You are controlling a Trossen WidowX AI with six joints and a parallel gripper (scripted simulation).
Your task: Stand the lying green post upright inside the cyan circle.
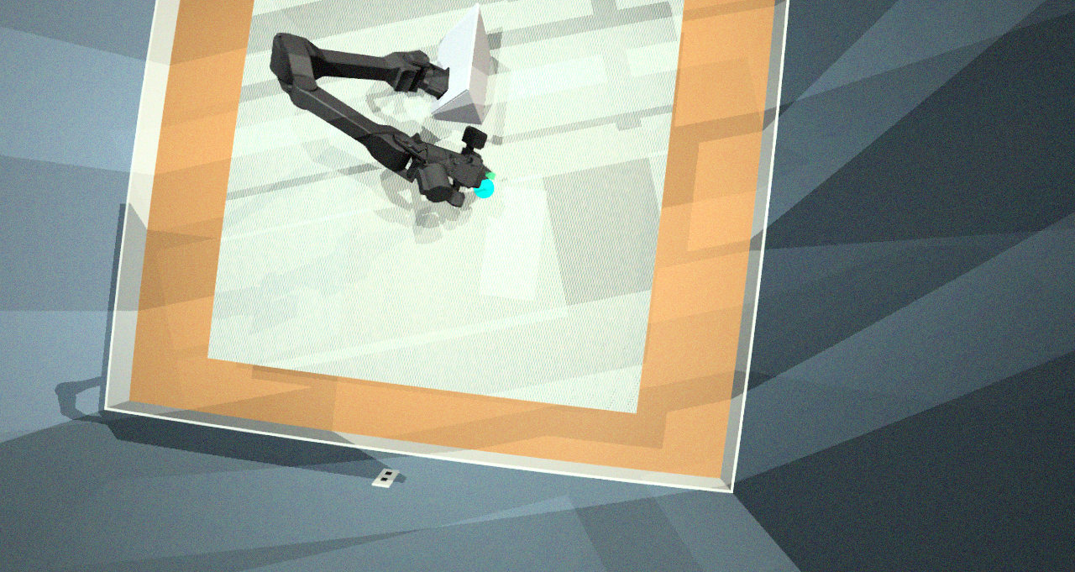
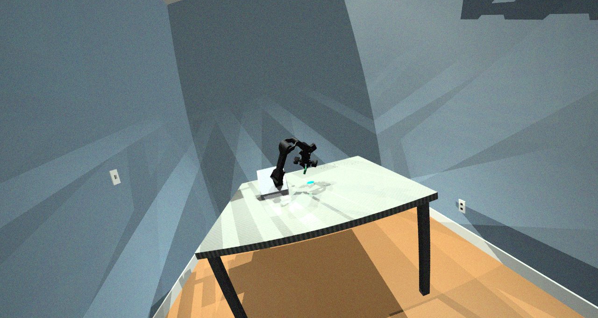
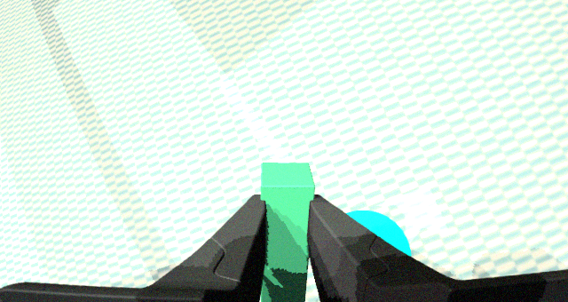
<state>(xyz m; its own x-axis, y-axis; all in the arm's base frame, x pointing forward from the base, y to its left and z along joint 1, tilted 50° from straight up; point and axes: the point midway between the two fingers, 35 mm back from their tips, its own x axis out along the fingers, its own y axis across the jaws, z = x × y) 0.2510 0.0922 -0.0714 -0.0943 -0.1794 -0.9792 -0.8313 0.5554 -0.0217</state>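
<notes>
My gripper tip is 10 mm short of the cyan circle, 30 mm to the left of it and 120 mm above it. From my gripper tip the other things lie so: green post: 10 mm behind, 10 mm to the right, 10 mm below.
</notes>
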